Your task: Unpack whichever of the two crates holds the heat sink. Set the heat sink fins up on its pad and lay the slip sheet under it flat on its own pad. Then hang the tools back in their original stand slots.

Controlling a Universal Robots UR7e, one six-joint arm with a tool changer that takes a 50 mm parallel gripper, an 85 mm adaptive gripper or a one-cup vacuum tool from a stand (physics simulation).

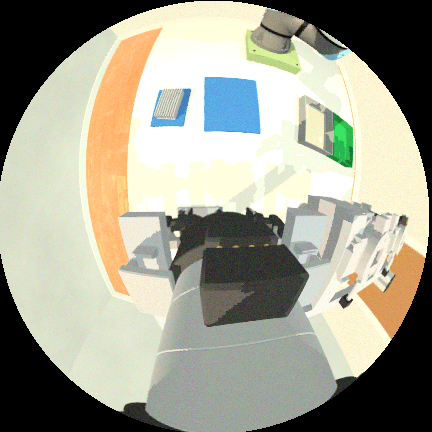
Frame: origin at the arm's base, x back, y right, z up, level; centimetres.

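Seen in the pictures: arm's base, origin of the base link: (269, 42).
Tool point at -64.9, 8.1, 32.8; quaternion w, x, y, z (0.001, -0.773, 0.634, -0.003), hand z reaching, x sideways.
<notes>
Offsets run from my tool point to a thing's top centre, as dx, dy, dz. "*": to the spot under its first point.
The ribbed grey heat sink @(+25.7, +18.9, -33.7) (169, 104) sits fins up on a small blue pad @(* +25.4, +13.7, -37.0) (186, 106) at the upper left. A larger flat blue rectangle @(* +27.9, +0.6, -36.7) (231, 105) lies to its right; I cannot tell whether it is a bare pad or covered by a sheet. At the right, a grey-walled crate @(* +30.9, -22.6, -35.0) (302, 120) with a flat cream area inside stands beside a green crate @(+33.2, -36.4, -33.4) (344, 140). I cannot tell whether the cream area is the slip sheet or the crate floor. My black adaptive gripper (226, 227) is open and empty, between pale grey tool stand plates (142, 230) (307, 230) that partly hide its fingers.
More stand parts and hanging tool parts @(* +3.9, -14.6, -1.8) (372, 250) crowd close at the right. The arm's base stands on a light green plate (272, 59) at the upper right. An orange wooden strip (107, 150) runs along the left edge of the white table.
</notes>
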